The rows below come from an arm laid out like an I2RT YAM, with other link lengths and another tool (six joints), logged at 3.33 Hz.
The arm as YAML. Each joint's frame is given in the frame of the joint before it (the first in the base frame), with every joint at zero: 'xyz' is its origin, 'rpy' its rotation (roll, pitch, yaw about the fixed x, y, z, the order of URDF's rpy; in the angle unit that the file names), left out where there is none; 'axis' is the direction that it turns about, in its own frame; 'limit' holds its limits. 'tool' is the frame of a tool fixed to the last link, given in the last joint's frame.
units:
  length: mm
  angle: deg
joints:
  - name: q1
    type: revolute
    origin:
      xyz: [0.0, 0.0, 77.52]
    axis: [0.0, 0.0, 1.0]
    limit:
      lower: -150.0
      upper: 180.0
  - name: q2
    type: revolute
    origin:
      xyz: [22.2, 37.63, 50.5]
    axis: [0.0, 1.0, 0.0]
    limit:
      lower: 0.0
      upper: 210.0
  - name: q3
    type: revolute
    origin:
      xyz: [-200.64, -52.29, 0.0]
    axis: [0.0, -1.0, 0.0]
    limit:
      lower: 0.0
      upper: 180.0
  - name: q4
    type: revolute
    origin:
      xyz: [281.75, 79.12, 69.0]
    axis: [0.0, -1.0, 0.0]
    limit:
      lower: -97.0
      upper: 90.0
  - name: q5
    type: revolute
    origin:
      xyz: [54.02, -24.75, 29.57]
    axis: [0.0, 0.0, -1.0]
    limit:
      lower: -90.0
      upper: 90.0
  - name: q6
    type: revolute
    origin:
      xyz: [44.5, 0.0, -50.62]
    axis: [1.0, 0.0, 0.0]
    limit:
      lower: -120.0
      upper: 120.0
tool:
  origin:
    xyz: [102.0, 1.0, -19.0]
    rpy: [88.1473, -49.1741, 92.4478]
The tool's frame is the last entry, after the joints.
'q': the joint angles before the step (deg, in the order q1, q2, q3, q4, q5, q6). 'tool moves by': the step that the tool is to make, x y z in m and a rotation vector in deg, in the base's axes. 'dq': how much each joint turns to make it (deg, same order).
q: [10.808 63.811 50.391 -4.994 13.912 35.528]
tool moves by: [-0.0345 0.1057 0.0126 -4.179 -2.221 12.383]
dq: [18.434 2.495 3.195 0.785 7.177 -2.751]
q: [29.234 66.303 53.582 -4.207 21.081 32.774]
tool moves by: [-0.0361 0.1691 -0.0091 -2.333 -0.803 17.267]
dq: [21.116 24.619 19.554 4.648 4.352 -1.157]
